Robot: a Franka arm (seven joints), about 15 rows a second.
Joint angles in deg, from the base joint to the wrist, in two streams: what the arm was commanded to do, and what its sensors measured. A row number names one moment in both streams.
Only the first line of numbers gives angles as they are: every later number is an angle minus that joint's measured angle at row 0.
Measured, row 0:
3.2, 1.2, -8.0, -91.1, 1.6, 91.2, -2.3
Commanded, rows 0 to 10:
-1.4, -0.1, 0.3, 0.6, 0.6, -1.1, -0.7
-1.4, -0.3, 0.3, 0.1, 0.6, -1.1, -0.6
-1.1, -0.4, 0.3, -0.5, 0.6, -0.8, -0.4
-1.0, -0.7, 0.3, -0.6, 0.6, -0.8, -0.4
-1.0, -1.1, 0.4, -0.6, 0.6, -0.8, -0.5
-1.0, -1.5, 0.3, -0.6, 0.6, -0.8, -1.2
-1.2, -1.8, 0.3, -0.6, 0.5, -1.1, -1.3
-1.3, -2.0, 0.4, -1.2, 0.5, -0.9, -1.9
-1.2, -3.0, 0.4, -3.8, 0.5, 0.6, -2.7
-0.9, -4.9, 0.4, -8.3, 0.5, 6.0, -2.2
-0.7, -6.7, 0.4, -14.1, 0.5, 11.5, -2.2
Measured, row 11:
-0.5, -1.7, -0.1, -2.9, 0.0, 2.9, -1.3
